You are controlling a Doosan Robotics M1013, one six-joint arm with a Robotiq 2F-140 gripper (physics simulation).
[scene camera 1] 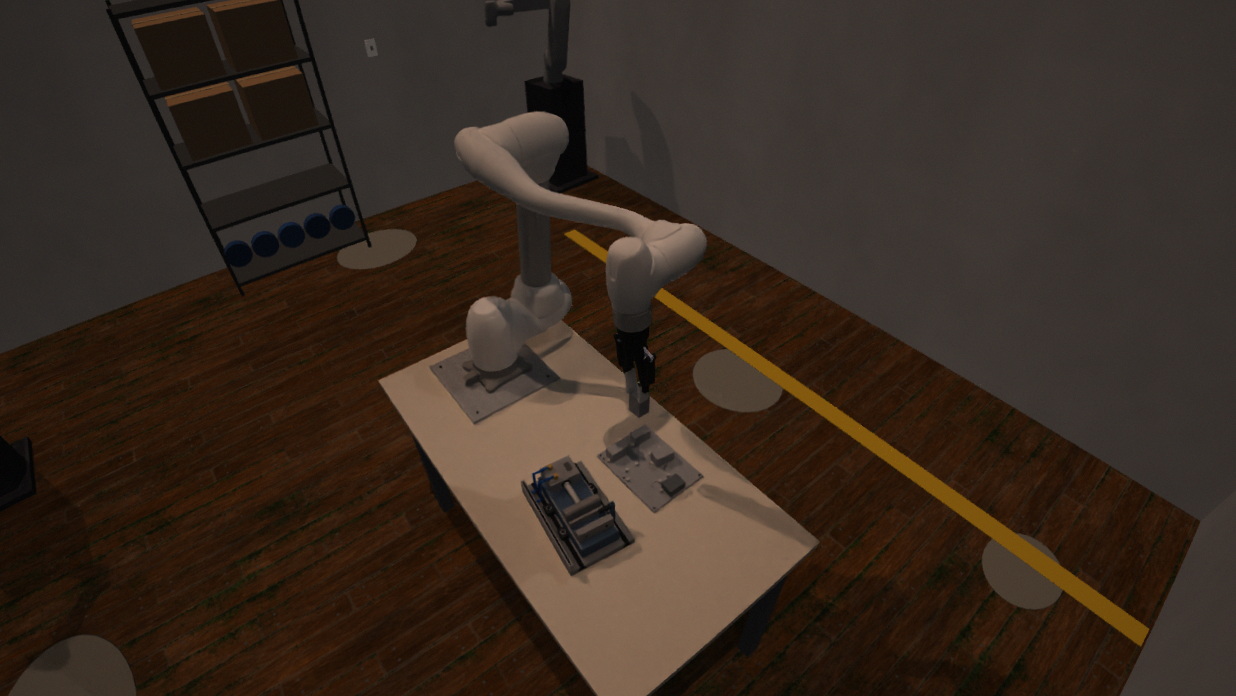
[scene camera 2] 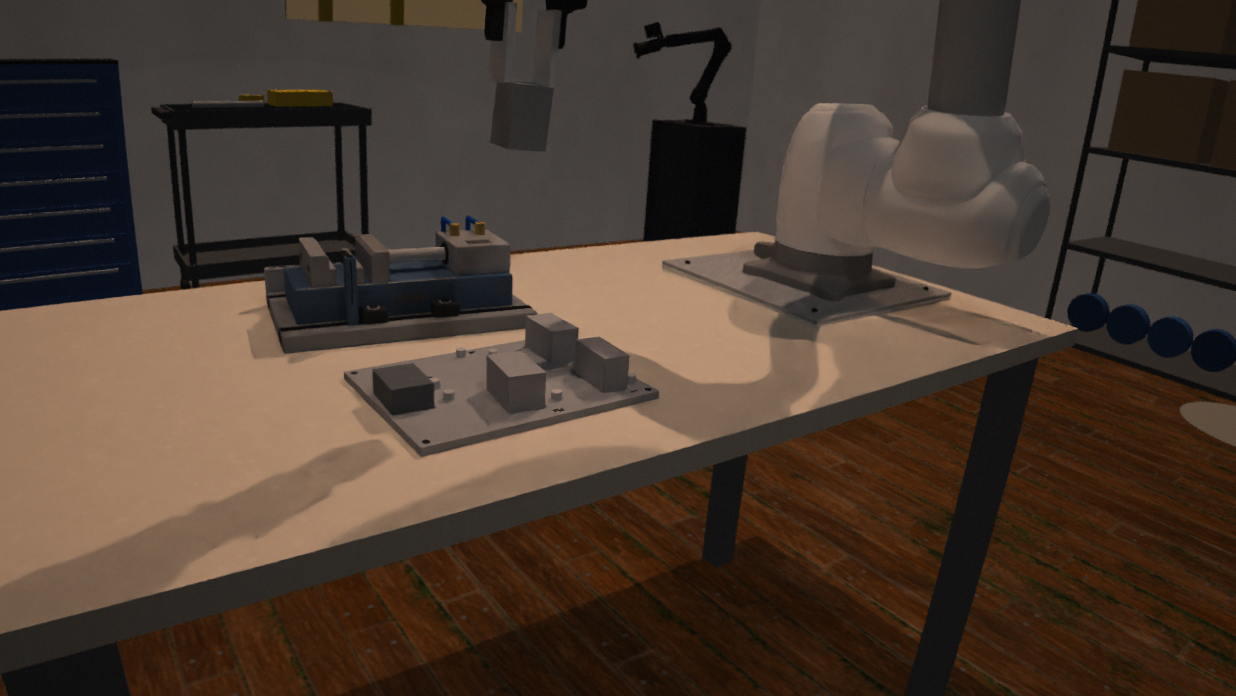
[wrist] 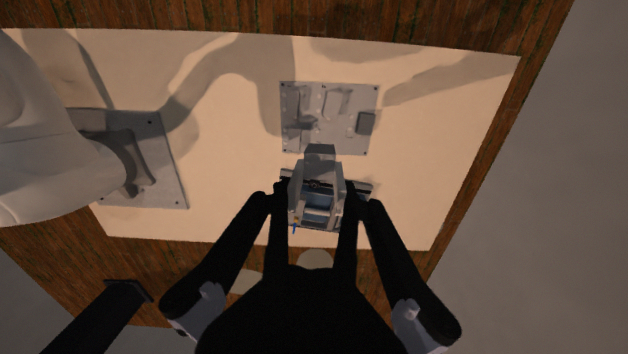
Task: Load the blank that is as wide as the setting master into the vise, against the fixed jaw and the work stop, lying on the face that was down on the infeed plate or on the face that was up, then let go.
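My gripper is shut on a light grey blank, which hangs below the fingertips, high above the table. The vise stands beside the infeed plate. Its two jaws, the outer one and the inner one, stand apart. A blue upright post, apparently the work stop, stands at its side. On the plate are a dark block, apparently the setting master, and three light grey blocks, one of them near the middle.
Small pins stand on the plate. The robot's base plate is bolted at one end of the table. Blue and yellow fittings rise from the vise's end block. A shelf rack and a trolley stand away from the table.
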